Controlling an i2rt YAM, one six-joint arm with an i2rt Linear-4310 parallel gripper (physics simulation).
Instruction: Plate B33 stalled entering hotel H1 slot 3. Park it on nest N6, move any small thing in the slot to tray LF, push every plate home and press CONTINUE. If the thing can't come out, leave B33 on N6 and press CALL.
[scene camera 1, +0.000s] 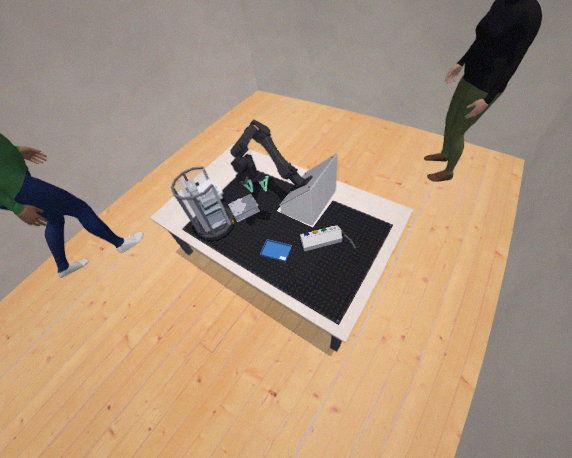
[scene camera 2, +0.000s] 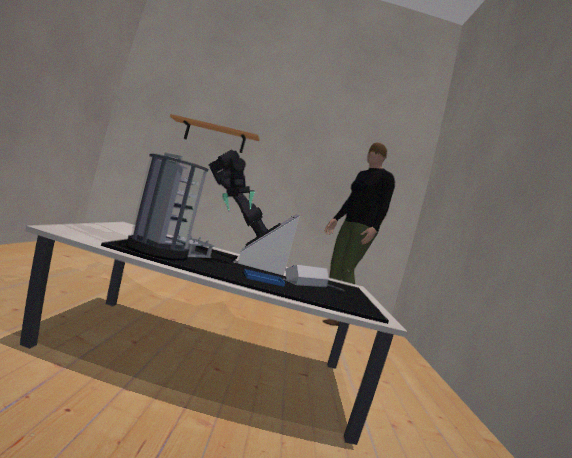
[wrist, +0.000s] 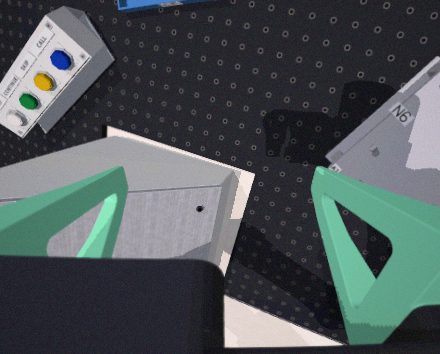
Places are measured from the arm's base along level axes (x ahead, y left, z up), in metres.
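Pixels of known places: gripper, between the fingertips: (scene camera 1: 259, 191) (scene camera 2: 239, 210) (wrist: 219, 177); arm's base, origin of its link: (scene camera 1: 301, 184) (scene camera 2: 263, 235).
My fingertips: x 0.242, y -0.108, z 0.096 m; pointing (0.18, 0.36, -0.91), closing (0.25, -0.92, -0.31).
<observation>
Ahead of a thing's pixels: the offset from my fingertips to its top centre.
My gripper (scene camera 1: 256, 190) (scene camera 2: 239, 209) (wrist: 219, 177) is open and empty, high above the table between the wedge and nest N6. Nest N6 {dx +0.022, dy -0.166, dz -0.171 m} (scene camera 1: 244, 207) (scene camera 2: 200, 249) (wrist: 372, 165) is a grey holder beside the round hotel tower {dx +0.211, dy -0.255, dz +0.152 m} (scene camera 1: 217, 234) (scene camera 2: 162, 200). Shelves show in the tower; plate B33, slot 3 and any small thing in it cannot be made out. A blue tray {dx +0.150, dy +0.195, dz -0.229 m} (scene camera 1: 276, 250) (scene camera 2: 264, 277) (wrist: 145, 3) lies on the black mat; its label is unreadable. The white button box {dx -0.047, dy +0.368, dz -0.163 m} (scene camera 1: 321, 242) (scene camera 2: 310, 276) has a green CONTINUE button {dx -0.081, dy +0.367, dz -0.172 m} (wrist: 28, 101) and a blue CALL button {dx -0.004, dy +0.303, dz -0.172 m} (wrist: 60, 59).
A grey wedge (scene camera 1: 322, 195) (scene camera 2: 275, 245) (wrist: 165, 215) carries the arm's base, close to the gripper's left finger in the wrist view. A person in black (scene camera 1: 505, 50) (scene camera 2: 370, 200) stands beyond the table. A person in green (scene camera 1: 12, 175) is at the left. A cable trails from the button box.
</observation>
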